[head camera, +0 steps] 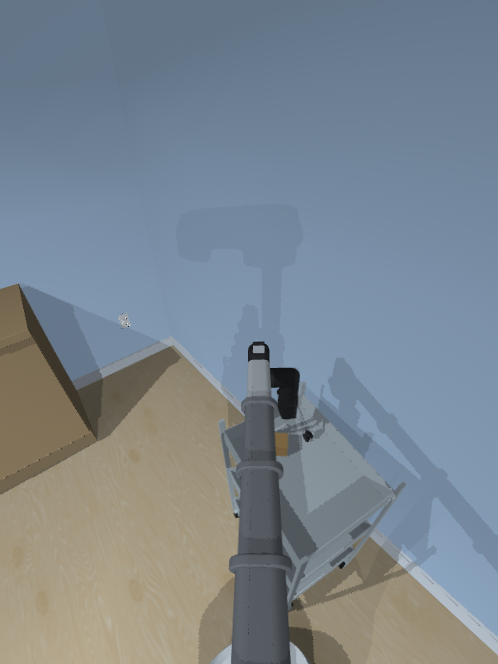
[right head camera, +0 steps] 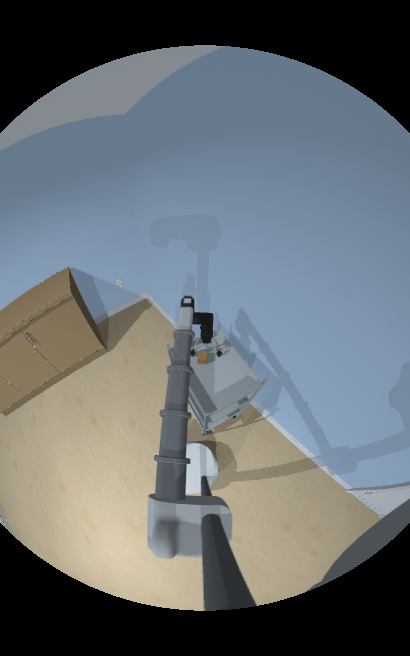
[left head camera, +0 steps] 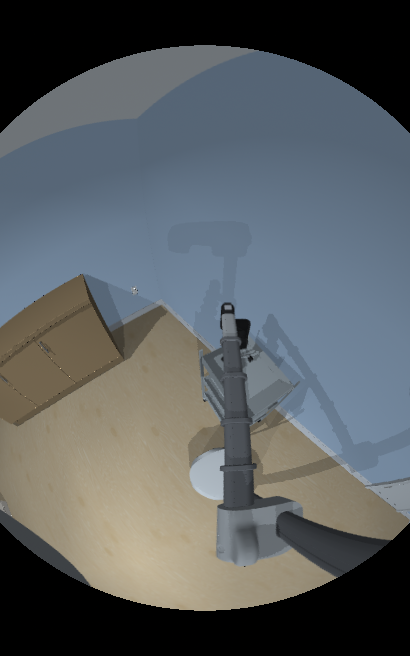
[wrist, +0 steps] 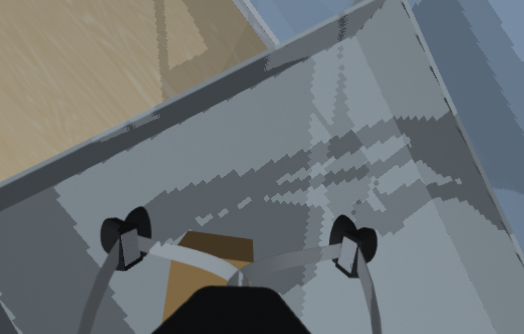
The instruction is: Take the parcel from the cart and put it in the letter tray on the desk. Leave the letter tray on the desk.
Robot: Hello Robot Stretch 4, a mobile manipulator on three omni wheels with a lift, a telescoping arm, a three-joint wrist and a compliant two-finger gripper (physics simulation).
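Observation:
The parcel, a small orange-brown box, lies on the top of the grey cart, near one end. My gripper is open and points down over that end of the cart. In the wrist view its fingertips stand wide apart, one on each side of the parcel, with a gap to it. The gripper's body hides the parcel's near part. In the head view my arm covers part of the cart. The desk and the letter tray do not show.
A blue wall runs close along the cart's far side. A brown cabinet stands at the left. A round white disc shows low beneath my arm, on the near side of the cart.

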